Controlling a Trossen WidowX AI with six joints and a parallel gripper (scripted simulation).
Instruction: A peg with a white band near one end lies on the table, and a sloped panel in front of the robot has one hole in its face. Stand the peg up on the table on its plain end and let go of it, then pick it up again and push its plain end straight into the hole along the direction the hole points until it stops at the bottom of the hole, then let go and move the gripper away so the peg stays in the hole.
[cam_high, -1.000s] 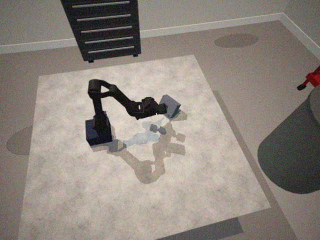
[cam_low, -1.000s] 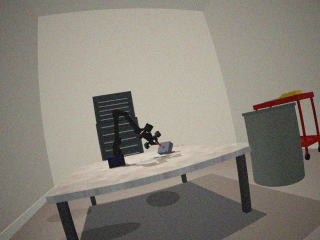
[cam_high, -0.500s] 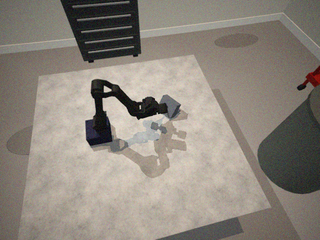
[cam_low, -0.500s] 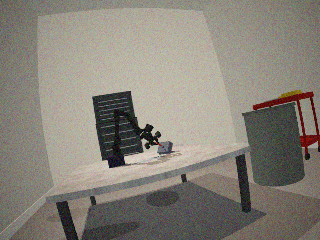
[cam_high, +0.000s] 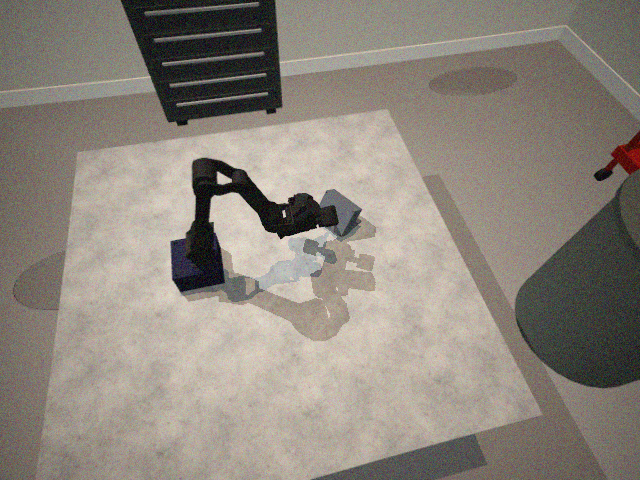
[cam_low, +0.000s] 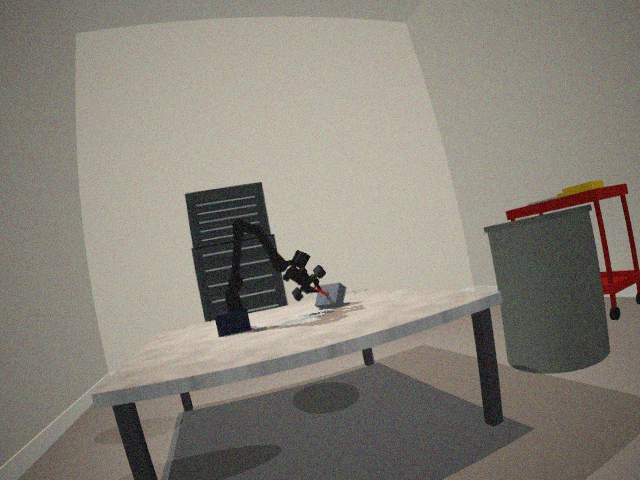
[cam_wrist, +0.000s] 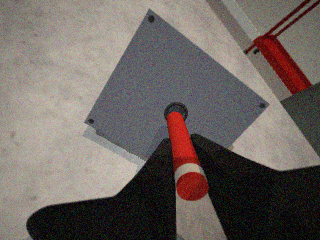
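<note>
Now: the red peg 1 cm to the right of my gripper tip, 1 cm behind it and 1 cm above it. From my gripper tip the other things lie so: grey sloped panel 6 cm ahead, 4 cm below, 3 cm to the left.
</note>
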